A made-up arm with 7 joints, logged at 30 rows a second.
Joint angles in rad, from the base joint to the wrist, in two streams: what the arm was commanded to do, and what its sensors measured. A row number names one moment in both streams.
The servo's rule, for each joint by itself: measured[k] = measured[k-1] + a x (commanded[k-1-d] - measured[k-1]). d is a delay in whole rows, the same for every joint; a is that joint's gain. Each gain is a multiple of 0.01, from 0.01 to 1. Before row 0 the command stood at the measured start. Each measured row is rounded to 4 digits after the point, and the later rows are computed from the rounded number. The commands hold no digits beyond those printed.
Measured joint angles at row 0:
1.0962, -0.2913, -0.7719, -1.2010, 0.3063, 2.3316, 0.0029
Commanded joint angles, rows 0 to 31:
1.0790, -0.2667, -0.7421, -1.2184, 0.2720, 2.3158, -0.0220
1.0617, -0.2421, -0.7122, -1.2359, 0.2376, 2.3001, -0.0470
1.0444, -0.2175, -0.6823, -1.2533, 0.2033, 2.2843, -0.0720
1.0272, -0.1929, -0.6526, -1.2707, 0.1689, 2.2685, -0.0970
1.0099, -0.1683, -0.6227, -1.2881, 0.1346, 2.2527, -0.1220
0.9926, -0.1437, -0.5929, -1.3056, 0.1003, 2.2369, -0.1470
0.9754, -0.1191, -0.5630, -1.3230, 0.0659, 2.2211, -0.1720
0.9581, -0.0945, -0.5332, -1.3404, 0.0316, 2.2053, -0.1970
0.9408, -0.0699, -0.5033, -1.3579, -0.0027, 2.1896, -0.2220
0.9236, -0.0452, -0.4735, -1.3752, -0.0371, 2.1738, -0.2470
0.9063, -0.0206, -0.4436, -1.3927, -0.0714, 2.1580, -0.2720
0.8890, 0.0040, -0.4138, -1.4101, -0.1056, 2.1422, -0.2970
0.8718, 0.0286, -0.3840, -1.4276, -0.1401, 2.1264, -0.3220
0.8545, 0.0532, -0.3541, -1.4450, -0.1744, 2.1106, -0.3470
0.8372, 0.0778, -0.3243, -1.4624, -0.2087, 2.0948, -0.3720
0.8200, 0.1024, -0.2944, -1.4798, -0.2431, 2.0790, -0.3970
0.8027, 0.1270, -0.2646, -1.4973, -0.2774, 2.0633, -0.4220
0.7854, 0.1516, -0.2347, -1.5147, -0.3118, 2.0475, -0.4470
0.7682, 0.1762, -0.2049, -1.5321, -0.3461, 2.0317, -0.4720
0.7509, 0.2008, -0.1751, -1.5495, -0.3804, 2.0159, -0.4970
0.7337, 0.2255, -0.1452, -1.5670, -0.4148, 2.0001, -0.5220
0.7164, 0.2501, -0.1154, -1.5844, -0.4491, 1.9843, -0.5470
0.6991, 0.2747, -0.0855, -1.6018, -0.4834, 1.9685, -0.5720
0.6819, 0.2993, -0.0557, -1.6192, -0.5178, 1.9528, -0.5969
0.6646, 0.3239, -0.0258, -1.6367, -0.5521, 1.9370, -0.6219
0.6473, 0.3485, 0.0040, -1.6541, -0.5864, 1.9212, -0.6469
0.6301, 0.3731, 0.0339, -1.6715, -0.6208, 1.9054, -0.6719
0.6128, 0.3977, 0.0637, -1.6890, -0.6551, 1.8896, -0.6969
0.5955, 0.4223, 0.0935, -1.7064, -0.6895, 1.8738, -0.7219
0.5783, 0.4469, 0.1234, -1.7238, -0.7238, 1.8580, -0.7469
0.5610, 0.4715, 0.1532, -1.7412, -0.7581, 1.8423, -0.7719
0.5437, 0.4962, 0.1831, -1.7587, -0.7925, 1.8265, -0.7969
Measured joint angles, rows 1 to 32:
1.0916, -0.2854, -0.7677, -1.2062, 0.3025, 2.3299, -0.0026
1.0835, -0.2750, -0.7599, -1.2151, 0.2954, 2.3266, -0.0124
1.0729, -0.2612, -0.7490, -1.2266, 0.2853, 2.3219, -0.0255
1.0606, -0.2448, -0.7355, -1.2398, 0.2725, 2.3160, -0.0412
1.0469, -0.2264, -0.7197, -1.2543, 0.2573, 2.3090, -0.0590
1.0322, -0.2066, -0.7019, -1.2697, 0.2400, 2.3011, -0.0784
1.0169, -0.1856, -0.6825, -1.2857, 0.2208, 2.2923, -0.0990
1.0010, -0.1637, -0.6616, -1.3021, 0.2000, 2.2827, -0.1206
0.9847, -0.1412, -0.6394, -1.3188, 0.1777, 2.2725, -0.1429
0.9682, -0.1182, -0.6162, -1.3357, 0.1541, 2.2616, -0.1658
0.9515, -0.0948, -0.5920, -1.3528, 0.1293, 2.2502, -0.1892
0.9346, -0.0711, -0.5671, -1.3700, 0.1035, 2.2383, -0.2129
0.9176, -0.0472, -0.5415, -1.3873, 0.0767, 2.2260, -0.2369
0.9006, -0.0231, -0.5153, -1.4046, 0.0491, 2.2133, -0.2611
0.8835, 0.0011, -0.4886, -1.4219, 0.0207, 2.2003, -0.2855
0.8664, 0.0254, -0.4614, -1.4393, -0.0083, 2.1870, -0.3100
0.8492, 0.0498, -0.4338, -1.4567, -0.0379, 2.1734, -0.3346
0.8320, 0.0742, -0.4059, -1.4741, -0.0680, 2.1596, -0.3593
0.8148, 0.0987, -0.3778, -1.4915, -0.0986, 2.1455, -0.3841
0.7975, 0.1232, -0.3494, -1.5089, -0.1296, 2.1312, -0.4089
0.7803, 0.1478, -0.3208, -1.5263, -0.1610, 2.1168, -0.4338
0.7630, 0.1724, -0.2920, -1.5437, -0.1927, 2.1022, -0.4587
0.7457, 0.1970, -0.2631, -1.5611, -0.2247, 2.0875, -0.4836
0.7285, 0.2216, -0.2341, -1.5785, -0.2569, 2.0727, -0.5085
0.7112, 0.2462, -0.2049, -1.5960, -0.2894, 2.0578, -0.5334
0.6939, 0.2708, -0.1757, -1.6134, -0.3221, 2.0428, -0.5584
0.6767, 0.2954, -0.1464, -1.6308, -0.3550, 2.0277, -0.5834
0.6594, 0.3200, -0.1170, -1.6483, -0.3880, 2.0125, -0.6084
0.6421, 0.3446, -0.0875, -1.6657, -0.4212, 1.9972, -0.6334
0.6249, 0.3692, -0.0580, -1.6831, -0.4545, 1.9819, -0.6584
0.6076, 0.3938, -0.0284, -1.7005, -0.4879, 1.9665, -0.6834
0.5903, 0.4184, 0.0012, -1.7180, -0.5214, 1.9511, -0.7084
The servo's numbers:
d 0
a 0.27 0.24 0.14 0.30 0.11 0.11 0.22

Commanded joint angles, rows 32 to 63:
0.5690, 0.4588, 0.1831, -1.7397, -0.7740, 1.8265, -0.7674
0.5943, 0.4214, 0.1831, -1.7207, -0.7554, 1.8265, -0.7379
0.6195, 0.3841, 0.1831, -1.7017, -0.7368, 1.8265, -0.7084
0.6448, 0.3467, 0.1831, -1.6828, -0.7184, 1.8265, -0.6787
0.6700, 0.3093, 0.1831, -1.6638, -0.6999, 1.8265, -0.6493
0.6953, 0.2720, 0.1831, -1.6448, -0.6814, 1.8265, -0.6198
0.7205, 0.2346, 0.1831, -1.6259, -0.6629, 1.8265, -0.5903
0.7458, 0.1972, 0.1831, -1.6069, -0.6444, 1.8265, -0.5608
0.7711, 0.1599, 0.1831, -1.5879, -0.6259, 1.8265, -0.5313
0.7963, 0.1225, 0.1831, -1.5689, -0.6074, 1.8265, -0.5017
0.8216, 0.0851, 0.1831, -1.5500, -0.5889, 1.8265, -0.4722
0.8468, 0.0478, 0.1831, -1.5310, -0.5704, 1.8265, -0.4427
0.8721, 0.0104, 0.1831, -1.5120, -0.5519, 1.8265, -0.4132
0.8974, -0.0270, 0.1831, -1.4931, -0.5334, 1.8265, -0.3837
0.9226, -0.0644, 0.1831, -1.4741, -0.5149, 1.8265, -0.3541
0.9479, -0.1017, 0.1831, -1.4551, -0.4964, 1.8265, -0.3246
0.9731, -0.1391, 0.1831, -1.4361, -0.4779, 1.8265, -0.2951
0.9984, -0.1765, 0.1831, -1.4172, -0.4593, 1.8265, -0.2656
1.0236, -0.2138, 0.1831, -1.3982, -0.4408, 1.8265, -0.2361
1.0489, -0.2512, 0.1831, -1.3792, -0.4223, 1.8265, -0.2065
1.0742, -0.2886, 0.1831, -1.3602, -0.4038, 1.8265, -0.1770
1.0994, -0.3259, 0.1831, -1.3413, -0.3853, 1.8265, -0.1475
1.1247, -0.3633, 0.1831, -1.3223, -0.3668, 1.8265, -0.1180
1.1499, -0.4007, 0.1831, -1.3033, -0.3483, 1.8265, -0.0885
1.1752, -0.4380, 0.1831, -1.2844, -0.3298, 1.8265, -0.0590
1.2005, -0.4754, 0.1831, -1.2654, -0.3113, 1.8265, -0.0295
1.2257, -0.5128, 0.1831, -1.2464, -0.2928, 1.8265, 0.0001
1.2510, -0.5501, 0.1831, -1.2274, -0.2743, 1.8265, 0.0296
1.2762, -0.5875, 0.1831, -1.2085, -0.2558, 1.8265, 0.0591
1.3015, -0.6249, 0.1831, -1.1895, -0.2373, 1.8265, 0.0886
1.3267, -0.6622, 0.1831, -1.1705, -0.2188, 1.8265, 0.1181
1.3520, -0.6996, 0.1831, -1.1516, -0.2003, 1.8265, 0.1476
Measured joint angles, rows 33 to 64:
0.5845, 0.4281, 0.0267, -1.7245, -0.5492, 1.9374, -0.7214
0.5871, 0.4265, 0.0486, -1.7234, -0.5719, 1.9252, -0.7250
0.5958, 0.4163, 0.0674, -1.7169, -0.5900, 1.9143, -0.7213
0.6090, 0.3996, 0.0836, -1.7067, -0.6041, 1.9046, -0.7119
0.6255, 0.3779, 0.0975, -1.6938, -0.6146, 1.8960, -0.6981
0.6443, 0.3525, 0.1095, -1.6791, -0.6219, 1.8884, -0.6809
0.6649, 0.3242, 0.1198, -1.6631, -0.6264, 1.8816, -0.6610
0.6867, 0.2937, 0.1287, -1.6462, -0.6284, 1.8755, -0.6390
0.7095, 0.2616, 0.1363, -1.6287, -0.6281, 1.8701, -0.6153
0.7329, 0.2282, 0.1429, -1.6108, -0.6258, 1.8653, -0.5903
0.7568, 0.1939, 0.1485, -1.5926, -0.6217, 1.8610, -0.5643
0.7811, 0.1588, 0.1533, -1.5741, -0.6161, 1.8572, -0.5375
0.8057, 0.1232, 0.1575, -1.5555, -0.6090, 1.8538, -0.5102
0.8305, 0.0872, 0.1611, -1.5368, -0.6007, 1.8508, -0.4824
0.8554, 0.0508, 0.1642, -1.5180, -0.5913, 1.8481, -0.4542
0.8804, 0.0142, 0.1668, -1.4991, -0.5809, 1.8457, -0.4257
0.9054, -0.0226, 0.1691, -1.4802, -0.5696, 1.8436, -0.3970
0.9305, -0.0595, 0.1711, -1.4613, -0.5575, 1.8417, -0.3681
0.9556, -0.0965, 0.1728, -1.4424, -0.5447, 1.8400, -0.3391
0.9808, -0.1336, 0.1742, -1.4234, -0.5312, 1.8385, -0.3099
1.0060, -0.1708, 0.1754, -1.4044, -0.5172, 1.8372, -0.2807
1.0312, -0.2080, 0.1765, -1.3855, -0.5027, 1.8360, -0.2514
1.0564, -0.2453, 0.1774, -1.3665, -0.4878, 1.8350, -0.2221
1.0816, -0.2826, 0.1782, -1.3475, -0.4725, 1.8341, -0.1927
1.1069, -0.3199, 0.1789, -1.3286, -0.4568, 1.8333, -0.1633
1.1322, -0.3572, 0.1795, -1.3096, -0.4408, 1.8326, -0.1339
1.1574, -0.3945, 0.1800, -1.2906, -0.4245, 1.8319, -0.1044
1.1827, -0.4318, 0.1804, -1.2716, -0.4080, 1.8313, -0.0749
1.2079, -0.4692, 0.1808, -1.2527, -0.3913, 1.8308, -0.0454
1.2332, -0.5066, 0.1811, -1.2337, -0.3744, 1.8303, -0.0159
1.2584, -0.5439, 0.1814, -1.2147, -0.3573, 1.8299, 0.0136
1.2837, -0.5813, 0.1816, -1.1958, -0.3400, 1.8295, 0.0431

